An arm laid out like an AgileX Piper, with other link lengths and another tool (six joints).
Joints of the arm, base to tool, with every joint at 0 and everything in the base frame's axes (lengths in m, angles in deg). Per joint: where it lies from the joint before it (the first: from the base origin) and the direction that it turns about. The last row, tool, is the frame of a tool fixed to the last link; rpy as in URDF.
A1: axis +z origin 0 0 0.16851
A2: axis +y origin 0 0 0
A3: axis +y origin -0.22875 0 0.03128
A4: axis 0.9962 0 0.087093 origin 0.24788 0 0.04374
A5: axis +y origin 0 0 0
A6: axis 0.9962 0 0.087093 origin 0.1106 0 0.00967
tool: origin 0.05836 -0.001 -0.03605 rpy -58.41 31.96 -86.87
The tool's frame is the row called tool.
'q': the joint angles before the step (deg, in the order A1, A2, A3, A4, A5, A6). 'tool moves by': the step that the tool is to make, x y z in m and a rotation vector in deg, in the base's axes. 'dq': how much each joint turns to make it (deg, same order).
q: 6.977, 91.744, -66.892, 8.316, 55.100, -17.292
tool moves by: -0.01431, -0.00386, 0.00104, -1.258, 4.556, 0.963
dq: 0.001, -0.208, 0.000, -0.980, 4.929, 0.001
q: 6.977, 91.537, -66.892, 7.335, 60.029, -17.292
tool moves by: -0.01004, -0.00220, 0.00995, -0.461, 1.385, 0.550
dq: 0.000, -2.001, -0.002, -0.450, 3.460, 0.000
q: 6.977, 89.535, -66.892, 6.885, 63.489, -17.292
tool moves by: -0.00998, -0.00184, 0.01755, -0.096, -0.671, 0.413
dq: 0.000, -3.769, 0.000, -0.291, 3.135, 0.020
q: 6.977, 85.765, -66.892, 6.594, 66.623, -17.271
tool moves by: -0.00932, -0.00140, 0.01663, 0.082, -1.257, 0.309
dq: 0.001, -3.760, -0.001, -0.134, 2.520, 0.000
